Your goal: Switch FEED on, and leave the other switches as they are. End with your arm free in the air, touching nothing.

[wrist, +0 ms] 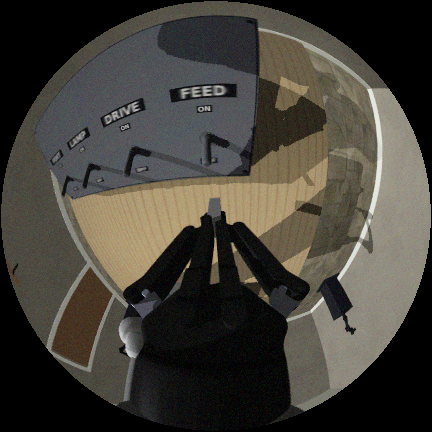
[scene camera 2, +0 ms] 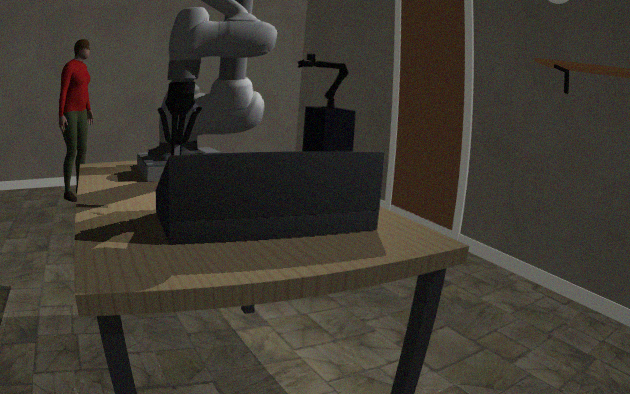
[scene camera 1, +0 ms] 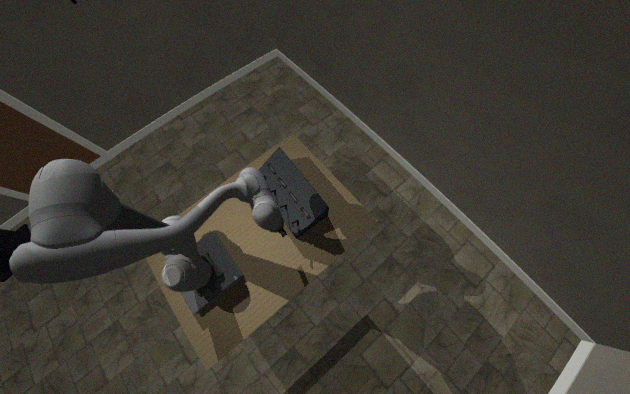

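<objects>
On a grey switch panel, (wrist: 159, 92) and (scene camera 1: 301, 204) are the same spot.
</objects>
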